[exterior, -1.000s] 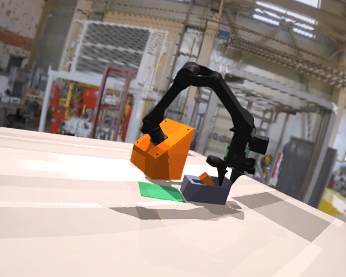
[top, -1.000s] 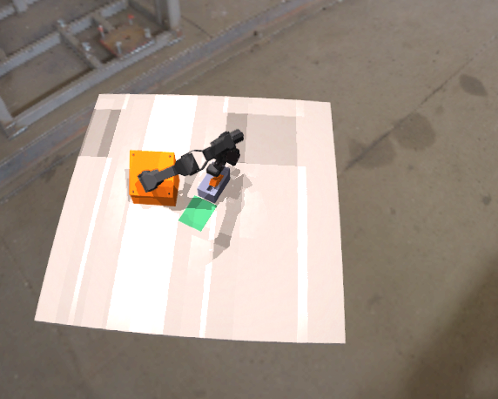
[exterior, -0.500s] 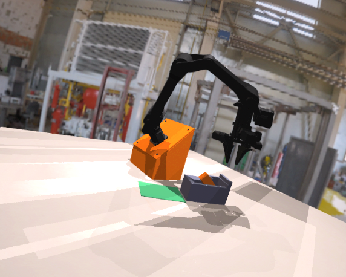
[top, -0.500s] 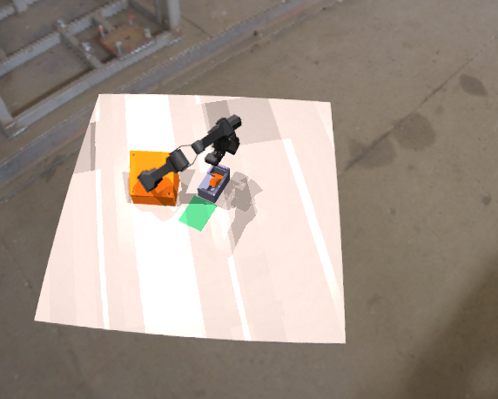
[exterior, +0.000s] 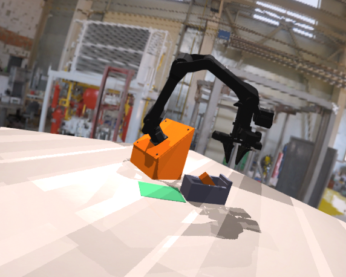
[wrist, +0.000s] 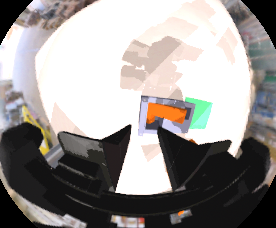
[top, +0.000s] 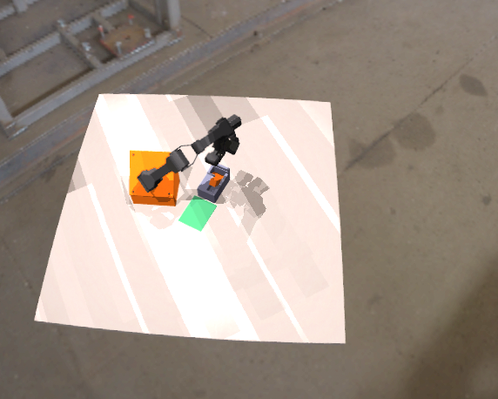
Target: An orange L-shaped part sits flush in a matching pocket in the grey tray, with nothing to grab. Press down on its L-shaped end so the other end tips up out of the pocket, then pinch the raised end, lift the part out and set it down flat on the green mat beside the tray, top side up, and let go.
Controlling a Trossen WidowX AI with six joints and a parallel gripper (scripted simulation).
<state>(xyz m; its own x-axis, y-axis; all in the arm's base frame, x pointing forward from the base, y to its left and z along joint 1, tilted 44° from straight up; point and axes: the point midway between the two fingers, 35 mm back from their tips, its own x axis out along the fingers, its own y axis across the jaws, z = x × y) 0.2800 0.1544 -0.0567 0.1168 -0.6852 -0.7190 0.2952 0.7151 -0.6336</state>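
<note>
Now: gripper tip 100 mm above the orange L-shaped part, 40 mm to the left of it and 20 mm past it. Round my gripper tip: green mat 210 mm to the right, 160 mm below, 70 mm behind.
</note>
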